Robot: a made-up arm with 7 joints. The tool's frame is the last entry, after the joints.
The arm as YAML. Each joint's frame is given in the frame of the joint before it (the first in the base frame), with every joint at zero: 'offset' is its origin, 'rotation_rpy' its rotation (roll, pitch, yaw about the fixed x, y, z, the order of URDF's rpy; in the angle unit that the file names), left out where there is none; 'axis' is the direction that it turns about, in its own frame. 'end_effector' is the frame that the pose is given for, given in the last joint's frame.
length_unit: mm
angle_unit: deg
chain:
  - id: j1
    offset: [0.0, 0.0, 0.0]
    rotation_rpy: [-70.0, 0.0, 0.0]
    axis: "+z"
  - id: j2
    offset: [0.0, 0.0, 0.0]
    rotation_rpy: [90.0, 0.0, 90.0]
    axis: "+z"
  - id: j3
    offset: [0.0, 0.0, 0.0]
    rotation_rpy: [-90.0, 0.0, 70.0]
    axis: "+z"
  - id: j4
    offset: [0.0, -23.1, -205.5]
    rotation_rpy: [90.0, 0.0, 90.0]
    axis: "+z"
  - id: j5
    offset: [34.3, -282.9, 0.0]
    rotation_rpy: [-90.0, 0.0, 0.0]
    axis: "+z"
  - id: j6
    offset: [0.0, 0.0, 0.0]
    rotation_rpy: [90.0, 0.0, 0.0]
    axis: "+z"
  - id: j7
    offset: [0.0, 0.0, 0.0]
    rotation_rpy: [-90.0, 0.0, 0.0]
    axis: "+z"
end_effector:
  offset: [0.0, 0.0, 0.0]
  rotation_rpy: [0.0, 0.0, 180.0]
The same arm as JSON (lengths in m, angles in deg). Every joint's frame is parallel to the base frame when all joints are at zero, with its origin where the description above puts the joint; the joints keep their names.
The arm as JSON. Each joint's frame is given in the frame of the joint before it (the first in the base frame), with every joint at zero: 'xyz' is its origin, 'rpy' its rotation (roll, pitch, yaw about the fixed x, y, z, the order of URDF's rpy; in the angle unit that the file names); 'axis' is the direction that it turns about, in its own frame. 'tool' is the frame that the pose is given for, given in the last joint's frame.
{"units": {"length": "m", "angle": "deg"}, "joints": [
  {"name": "j1", "type": "revolute", "origin": {"xyz": [0.0, 0.0, 0.0], "rpy": [0.0, 0.0, 0.0]}, "axis": [0.0, 0.9397, 0.342]},
  {"name": "j2", "type": "revolute", "origin": {"xyz": [0.0, 0.0, 0.0], "rpy": [0.0, 0.0, 0.0]}, "axis": "+x"},
  {"name": "j3", "type": "revolute", "origin": {"xyz": [0.0, 0.0, 0.0], "rpy": [0.0, 0.0, 0.0]}, "axis": "+z"},
  {"name": "j4", "type": "revolute", "origin": {"xyz": [0.0231, 0.0, -0.2055], "rpy": [0.0, 0.0, 0.0]}, "axis": "+y"},
  {"name": "j5", "type": "revolute", "origin": {"xyz": [-0.0343, 0.0, -0.2829], "rpy": [0.0, 0.0, 0.0]}, "axis": "+z"},
  {"name": "j6", "type": "revolute", "origin": {"xyz": [0.0, 0.0, 0.0], "rpy": [0.0, 0.0, 0.0]}, "axis": "+y"},
  {"name": "j7", "type": "revolute", "origin": {"xyz": [0.0, 0.0, 0.0], "rpy": [0.0, 0.0, 0.0]}, "axis": "+z"}
], "tool": {"origin": {"xyz": [0.0, 0.0, 0.0], "rpy": [0.0, 0.0, 0.0]}}}

